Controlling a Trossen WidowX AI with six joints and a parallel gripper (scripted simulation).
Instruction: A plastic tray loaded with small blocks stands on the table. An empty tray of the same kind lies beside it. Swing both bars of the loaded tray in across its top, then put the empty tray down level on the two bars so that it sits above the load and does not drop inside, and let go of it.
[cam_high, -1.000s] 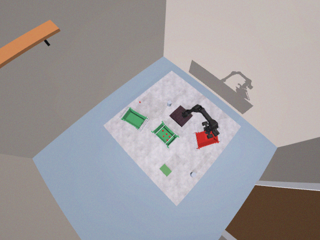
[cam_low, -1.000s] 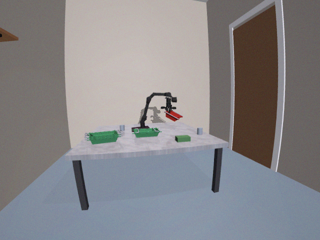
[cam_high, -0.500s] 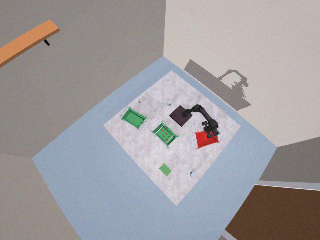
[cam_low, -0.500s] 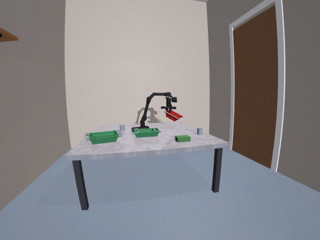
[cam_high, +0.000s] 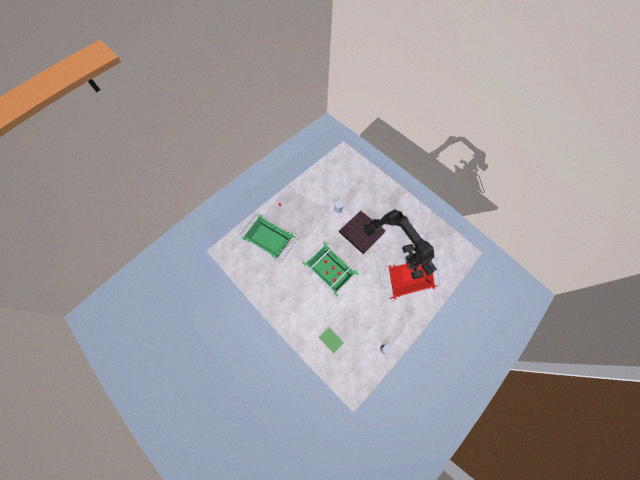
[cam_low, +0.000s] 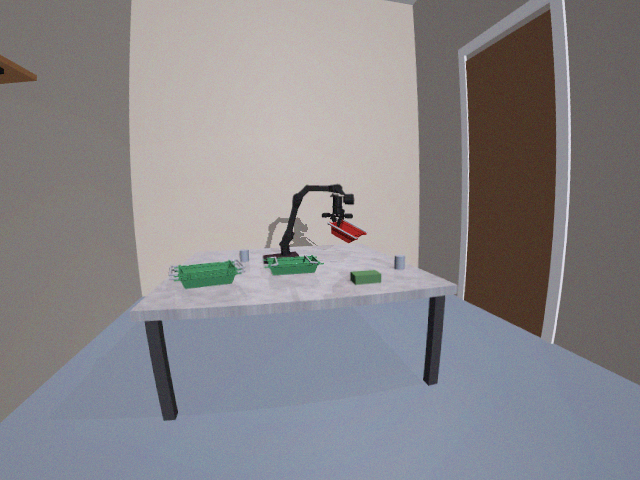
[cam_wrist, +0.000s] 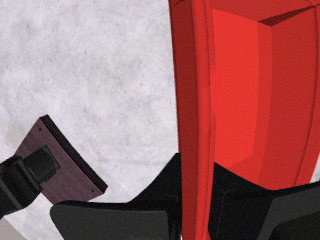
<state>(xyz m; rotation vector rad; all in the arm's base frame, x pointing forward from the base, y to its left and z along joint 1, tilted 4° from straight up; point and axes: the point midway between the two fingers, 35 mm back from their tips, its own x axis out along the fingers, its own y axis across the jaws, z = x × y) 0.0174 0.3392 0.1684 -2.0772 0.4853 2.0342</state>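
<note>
Now: the red tray 7 cm to the left of my gripper tip and 3 cm ahead of it. Round my gripper tip: green block (58 cm ahead, 16 cm below, 8 cm to the left).
</note>
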